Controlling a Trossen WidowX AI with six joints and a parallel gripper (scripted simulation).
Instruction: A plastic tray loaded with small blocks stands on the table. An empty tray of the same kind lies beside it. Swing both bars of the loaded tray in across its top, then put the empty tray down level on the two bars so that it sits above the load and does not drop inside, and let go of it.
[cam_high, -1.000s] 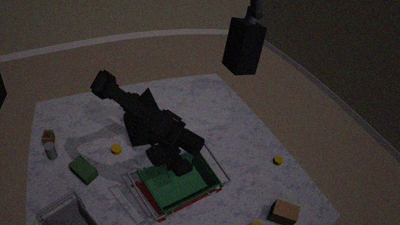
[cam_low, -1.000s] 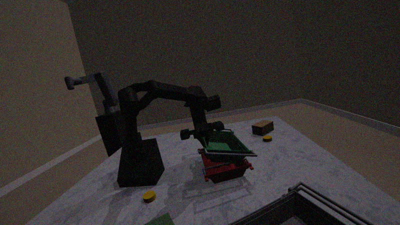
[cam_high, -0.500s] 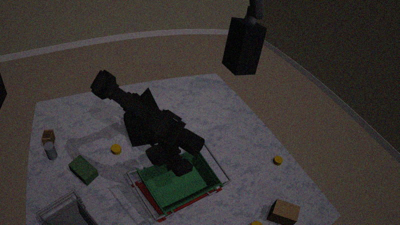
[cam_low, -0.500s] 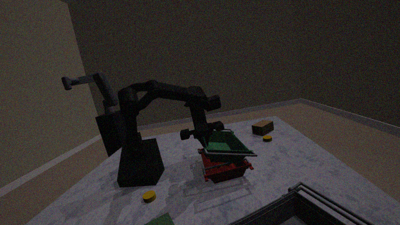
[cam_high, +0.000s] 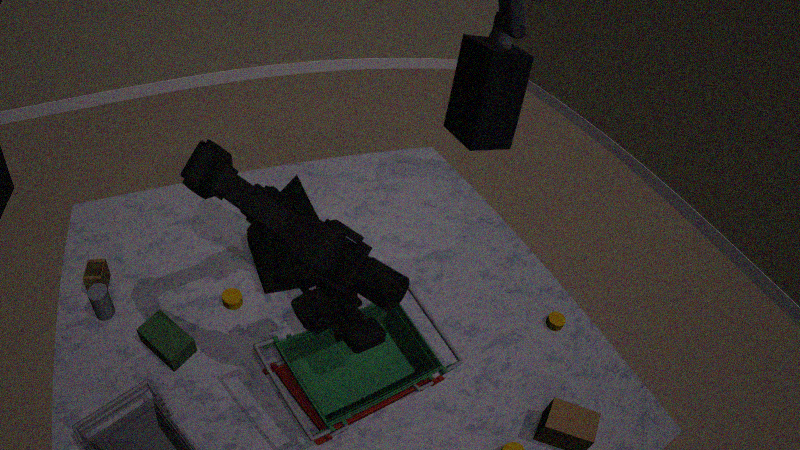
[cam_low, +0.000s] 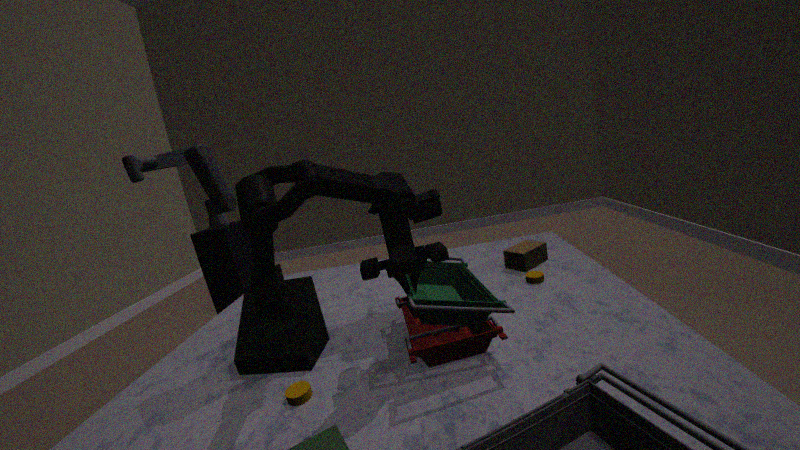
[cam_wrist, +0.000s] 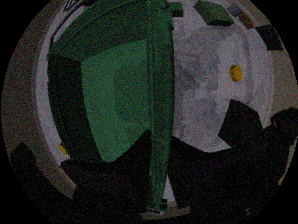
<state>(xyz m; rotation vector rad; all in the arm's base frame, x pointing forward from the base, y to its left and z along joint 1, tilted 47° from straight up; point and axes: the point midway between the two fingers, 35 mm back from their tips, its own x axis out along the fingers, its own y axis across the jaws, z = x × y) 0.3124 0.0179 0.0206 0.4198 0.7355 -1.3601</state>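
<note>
The green tray lies 7 cm ahead of my gripper tip, 2 cm to the left of it and 1 cm above it. From my gripper tip the other things lie so: green block (34 cm to the right, 13 cm behind, 9 cm below).
</note>
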